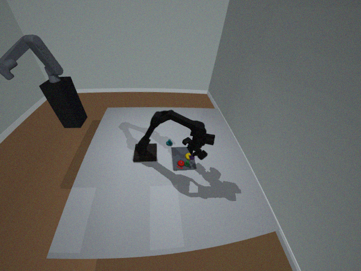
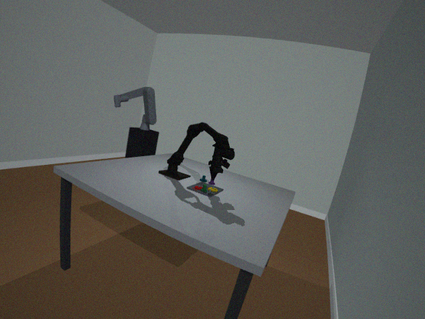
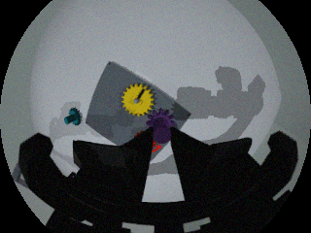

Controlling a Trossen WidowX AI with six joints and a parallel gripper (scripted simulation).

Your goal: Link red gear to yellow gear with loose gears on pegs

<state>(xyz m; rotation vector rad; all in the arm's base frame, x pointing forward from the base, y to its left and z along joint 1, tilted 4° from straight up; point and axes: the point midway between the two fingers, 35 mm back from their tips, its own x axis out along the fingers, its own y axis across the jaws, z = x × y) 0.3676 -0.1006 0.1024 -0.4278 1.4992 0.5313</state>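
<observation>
My gripper tip is now 70 mm above the green gear, 30 mm past it and 20 mm to the left of it. Also, from my gripper tip: yellow gear (70 mm below, 50 mm to the left); then red gear (80 mm behind, 70 mm below, 10 mm to the right); then purple gear (10 mm below).
</observation>
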